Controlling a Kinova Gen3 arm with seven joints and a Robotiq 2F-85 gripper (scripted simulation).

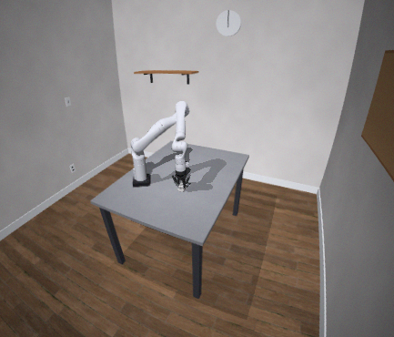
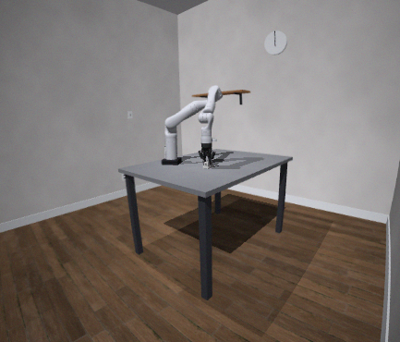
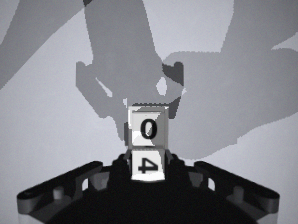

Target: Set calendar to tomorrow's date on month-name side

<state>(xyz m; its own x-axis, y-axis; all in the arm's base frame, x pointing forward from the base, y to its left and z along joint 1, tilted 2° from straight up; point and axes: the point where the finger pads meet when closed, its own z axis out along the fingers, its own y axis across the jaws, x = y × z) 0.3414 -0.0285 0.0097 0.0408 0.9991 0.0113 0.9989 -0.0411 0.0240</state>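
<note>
My hand is 1 cm above the white digit cube. The rest, counted from my hand: calendar tray 2 cm to the left, 3 cm below.
</note>
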